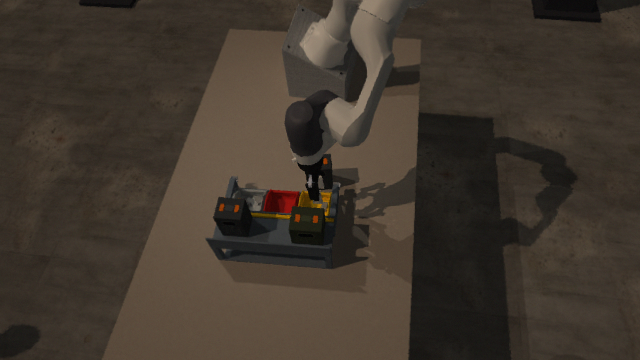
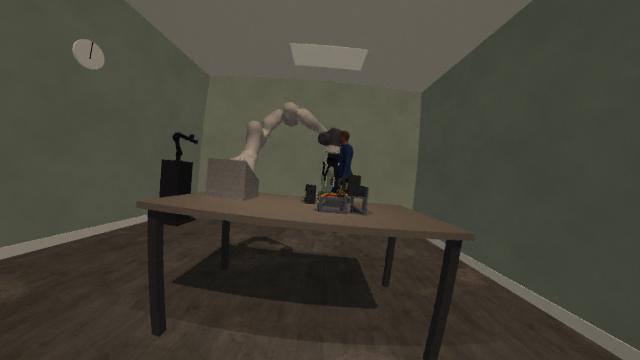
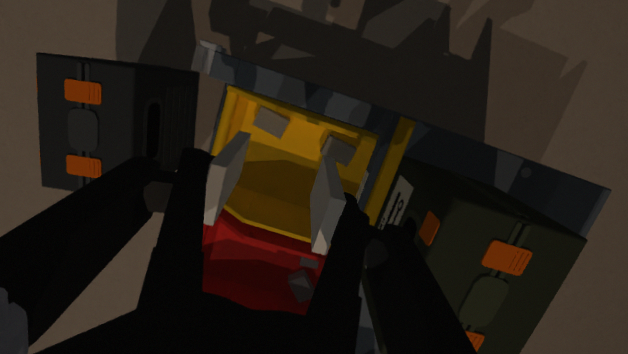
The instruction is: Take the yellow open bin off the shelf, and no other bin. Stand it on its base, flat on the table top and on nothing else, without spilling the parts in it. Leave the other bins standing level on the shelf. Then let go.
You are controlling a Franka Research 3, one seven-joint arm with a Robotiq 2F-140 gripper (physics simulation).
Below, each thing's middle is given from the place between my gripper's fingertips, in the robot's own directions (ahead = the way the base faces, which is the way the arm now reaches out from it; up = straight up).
My gripper is now 10 mm short of the yellow open bin (image 3: 273, 192), 20 mm to the left of it and 90 mm above it. Also, from my hand: yellow rail (image 3: 404, 129): 80 mm ahead, 130 mm to the right, 20 mm below; then red bin (image 3: 246, 264): 20 mm ahead, 130 mm to the right, 90 mm below.
